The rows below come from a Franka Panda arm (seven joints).
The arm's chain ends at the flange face. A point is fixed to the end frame.
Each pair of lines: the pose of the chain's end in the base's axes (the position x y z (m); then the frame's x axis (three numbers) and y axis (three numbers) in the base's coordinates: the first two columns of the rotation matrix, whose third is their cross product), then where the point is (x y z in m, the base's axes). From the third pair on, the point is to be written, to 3 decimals.
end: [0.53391, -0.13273, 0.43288, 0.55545, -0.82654, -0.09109, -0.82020, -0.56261, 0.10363]
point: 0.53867 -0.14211 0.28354
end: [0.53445, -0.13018, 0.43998, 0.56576, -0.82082, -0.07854, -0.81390, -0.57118, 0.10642]
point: 0.54006 -0.14128 0.29079
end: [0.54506, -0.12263, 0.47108, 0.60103, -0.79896, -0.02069, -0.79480, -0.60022, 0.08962]
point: 0.558 -0.139 0.323
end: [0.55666, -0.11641, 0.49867, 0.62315, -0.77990, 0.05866, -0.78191, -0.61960, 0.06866]
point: 0.580 -0.139 0.353
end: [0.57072, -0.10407, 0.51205, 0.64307, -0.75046, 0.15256, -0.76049, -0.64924, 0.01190]
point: 0.610 -0.131 0.370
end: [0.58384, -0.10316, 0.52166, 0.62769, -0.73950, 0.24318, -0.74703, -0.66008, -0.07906]
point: 0.642 -0.131 0.386
